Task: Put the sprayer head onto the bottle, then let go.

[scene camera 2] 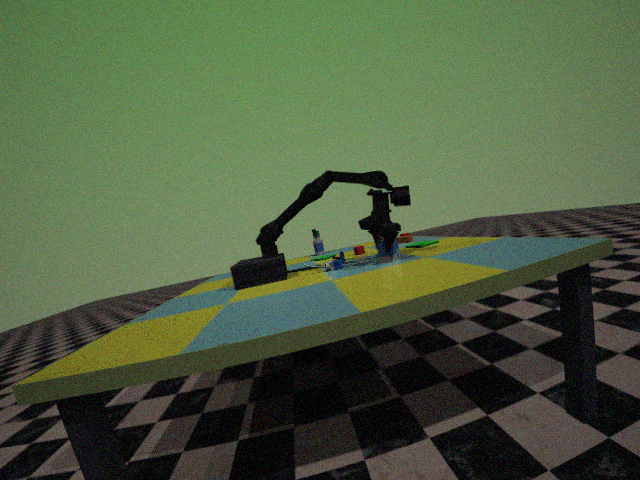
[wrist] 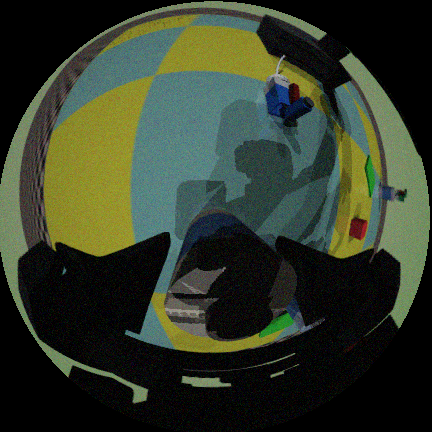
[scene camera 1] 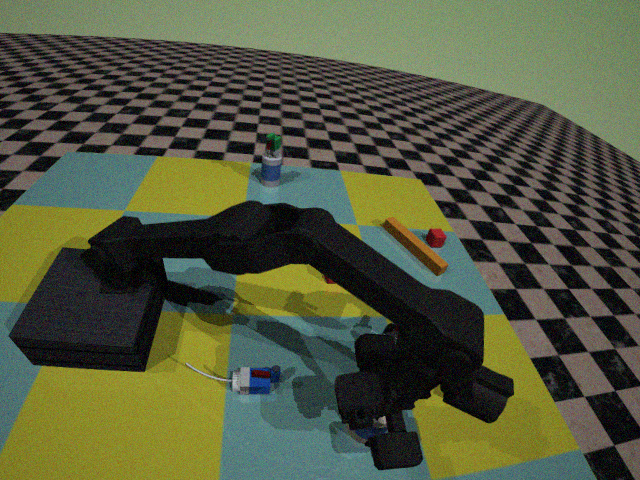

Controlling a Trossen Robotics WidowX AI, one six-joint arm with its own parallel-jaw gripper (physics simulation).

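A blue bottle stands on a teal square near the table's front. A dark sprayer head sits on top of it. My gripper is open. Its fingers stand on either side of the head and bottle, apart from them. In scene camera 1 the arm hides most of the bottle. A second sprayer head, blue, white and red with a thin white tube, lies on its side to the left.
Another bottle with a green sprayer stands at the back. An orange bar and a red cube lie at the right. A flat green plate lies nearby. The robot base is at the left.
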